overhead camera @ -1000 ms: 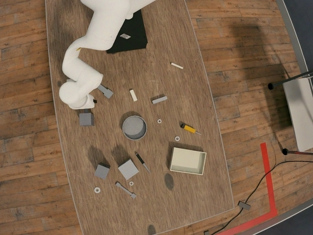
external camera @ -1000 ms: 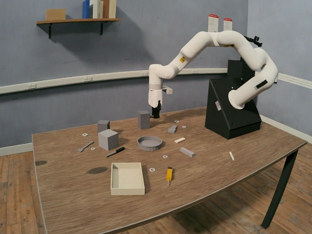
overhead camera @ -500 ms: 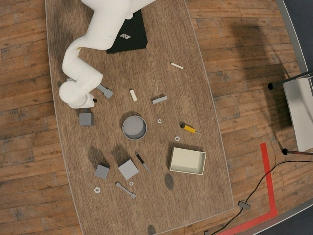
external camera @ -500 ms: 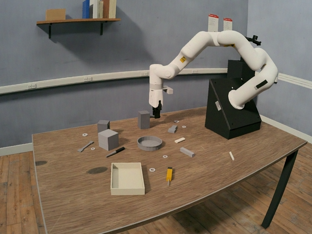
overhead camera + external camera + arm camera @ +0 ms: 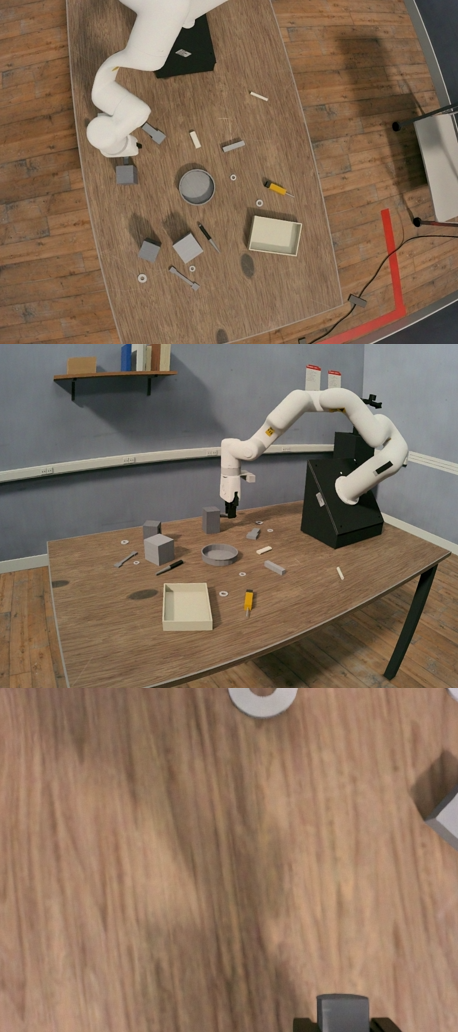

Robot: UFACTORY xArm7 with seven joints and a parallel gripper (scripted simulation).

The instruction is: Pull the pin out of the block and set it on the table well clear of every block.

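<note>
Now: the grey pin 1 cm below my hand and 1 cm ahead of it. The rest, counted from my hand: tall grey block (7 cm ahead, 2 cm below); round grey dish (22 cm to the left, 14 cm ahead, 6 cm below); white cylinder (23 cm to the left, 7 cm below, 2 cm behind).
</note>
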